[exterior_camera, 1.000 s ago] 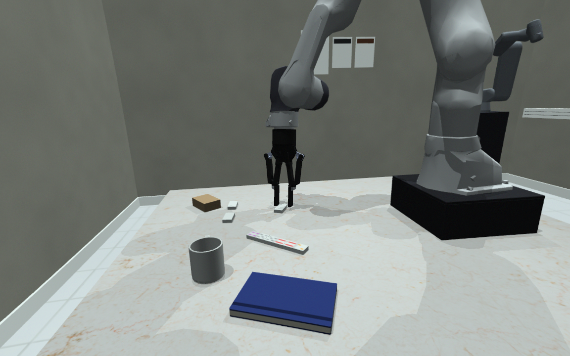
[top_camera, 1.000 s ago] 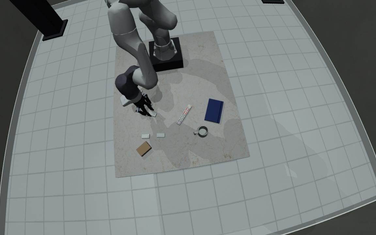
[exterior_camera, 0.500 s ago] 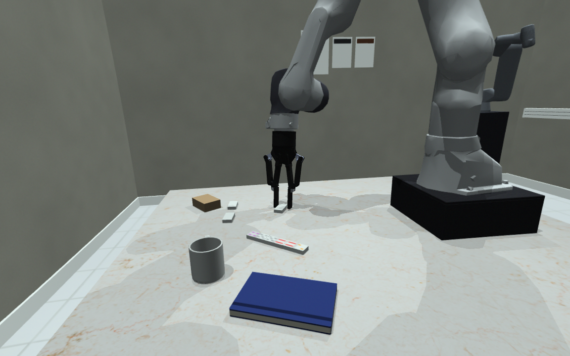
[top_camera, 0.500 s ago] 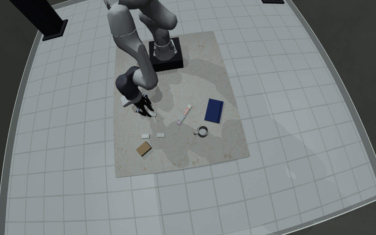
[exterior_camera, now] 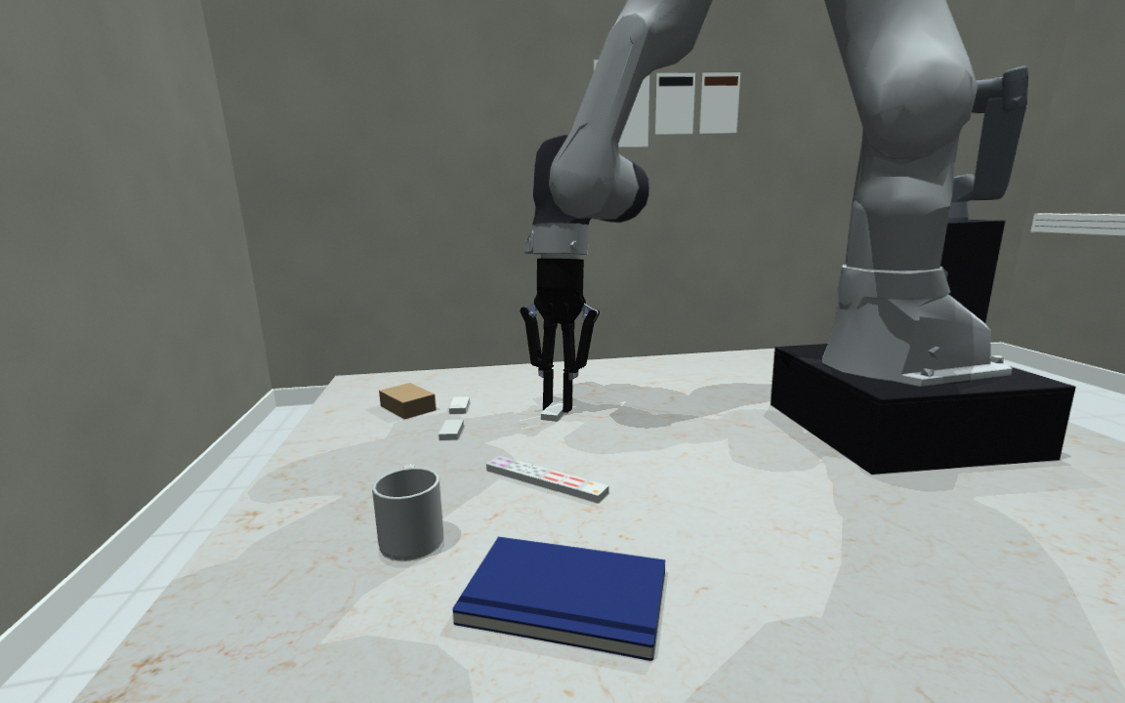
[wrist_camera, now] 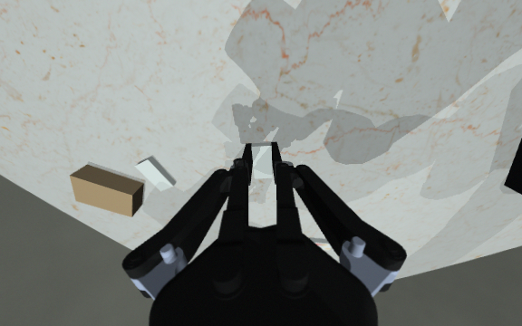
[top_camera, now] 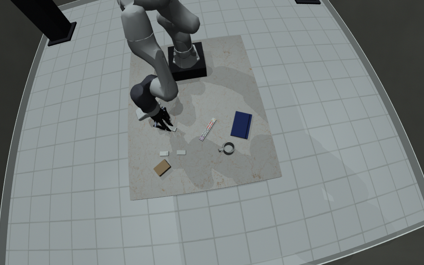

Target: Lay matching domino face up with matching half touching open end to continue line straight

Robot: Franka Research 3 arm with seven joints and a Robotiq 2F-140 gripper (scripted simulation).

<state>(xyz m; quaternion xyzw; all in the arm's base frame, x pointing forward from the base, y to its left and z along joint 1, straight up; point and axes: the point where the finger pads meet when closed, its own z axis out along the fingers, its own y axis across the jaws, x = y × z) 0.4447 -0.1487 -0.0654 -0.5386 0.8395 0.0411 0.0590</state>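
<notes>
The white domino is 10 mm ahead of my hand, 20 mm to the left of it and 30 mm below it. From my hand the other things lie so: grey mug (190 mm ahead, 350 mm to the left, 10 mm below); blue book (40 mm ahead, 460 mm to the left, 30 mm below); brown block (250 mm ahead, 50 mm to the right, 20 mm below).
</notes>
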